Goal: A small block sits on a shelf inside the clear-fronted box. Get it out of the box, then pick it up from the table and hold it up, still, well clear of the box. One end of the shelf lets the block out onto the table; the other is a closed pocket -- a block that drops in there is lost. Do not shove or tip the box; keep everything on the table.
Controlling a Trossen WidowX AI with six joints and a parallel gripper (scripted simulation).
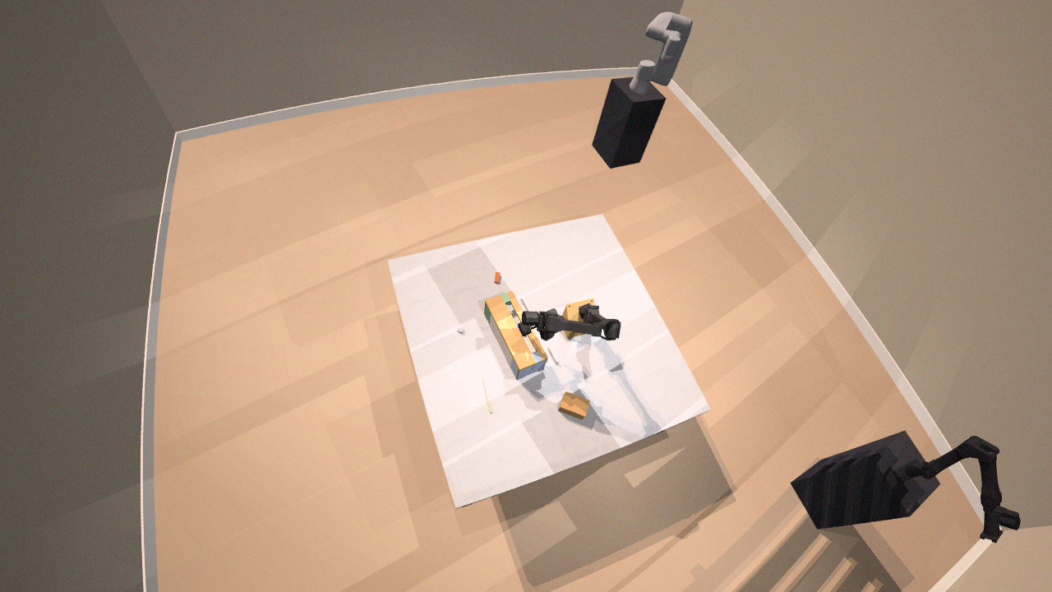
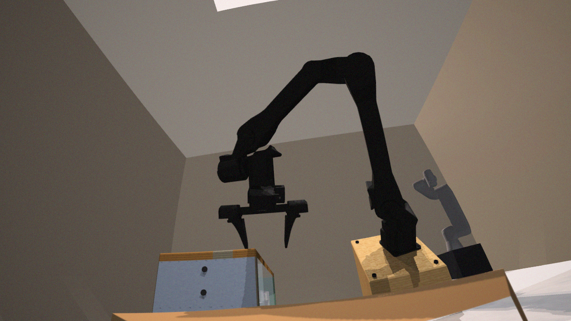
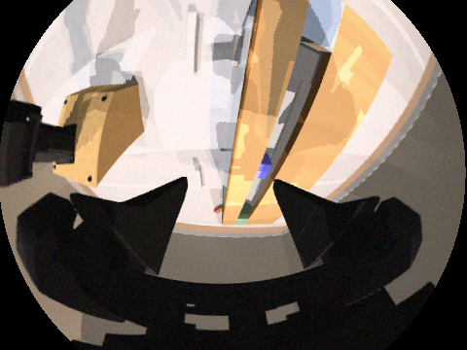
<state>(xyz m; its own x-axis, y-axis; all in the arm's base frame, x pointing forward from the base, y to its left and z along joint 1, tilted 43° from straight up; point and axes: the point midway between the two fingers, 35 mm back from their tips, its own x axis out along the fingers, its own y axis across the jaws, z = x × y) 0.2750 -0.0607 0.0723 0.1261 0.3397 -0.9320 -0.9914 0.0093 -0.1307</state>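
My gripper tip is now 10 cm above the long box, 4 cm short of it and 2 cm to the left of it. Round my gripper tip: thin yellow stick: 30 cm ahead, 19 cm to the left, 16 cm below; orange carton: 39 cm to the left, 13 cm below, 5 cm behind; orange block: 39 cm to the right, 15 cm below, 1 cm ahead.
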